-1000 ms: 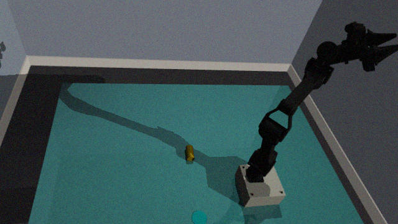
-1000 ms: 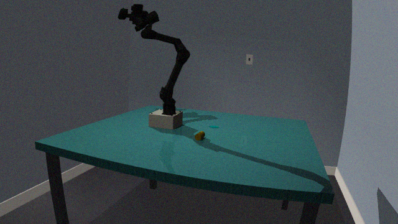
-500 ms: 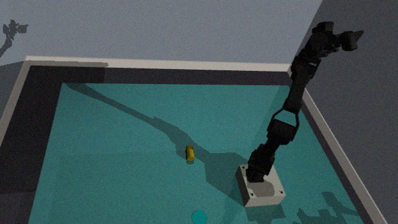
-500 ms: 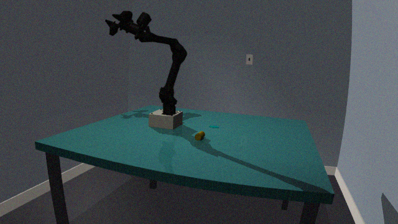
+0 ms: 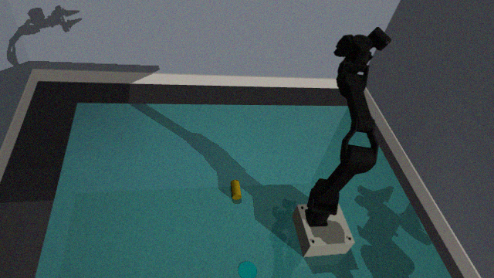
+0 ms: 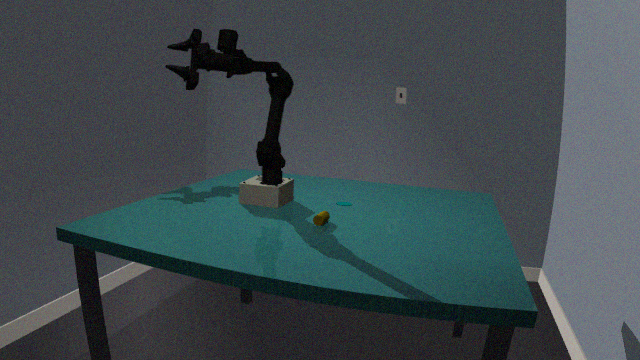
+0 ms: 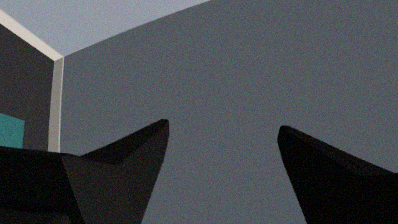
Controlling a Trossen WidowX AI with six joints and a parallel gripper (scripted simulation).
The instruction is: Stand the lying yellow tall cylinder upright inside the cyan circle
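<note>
Right now the yellow tall cylinder is 49 cm below my gripper tip, 43 cm ahead of it and 25 cm to the left of it. Also, from my gripper tip: cyan circle: 54 cm to the left, 51 cm below, 42 cm ahead.
</note>
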